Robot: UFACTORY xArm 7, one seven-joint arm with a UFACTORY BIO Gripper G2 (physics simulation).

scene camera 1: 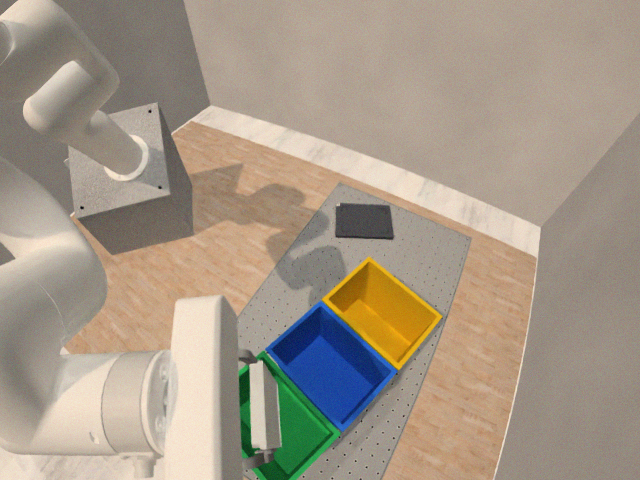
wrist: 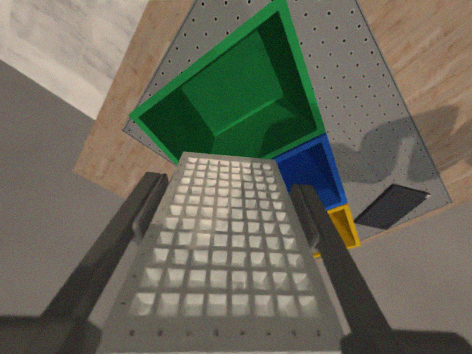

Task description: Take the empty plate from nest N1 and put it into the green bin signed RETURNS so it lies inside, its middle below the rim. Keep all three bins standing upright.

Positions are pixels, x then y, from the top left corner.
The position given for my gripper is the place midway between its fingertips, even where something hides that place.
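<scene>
In scene camera 1 I see my gripper (266, 411), a well plate (264, 402), a blue bin and a yellow bin. The wrist view shows my gripper (230, 187) too, and the well plate (225, 257), with the blue bin and the yellow bin there as well. On the blue bin, (wrist: 312, 163) and (scene camera 1: 321, 327) are the same spot. On the yellow bin, (wrist: 341, 217) is the same spot as (scene camera 1: 357, 280).
</scene>
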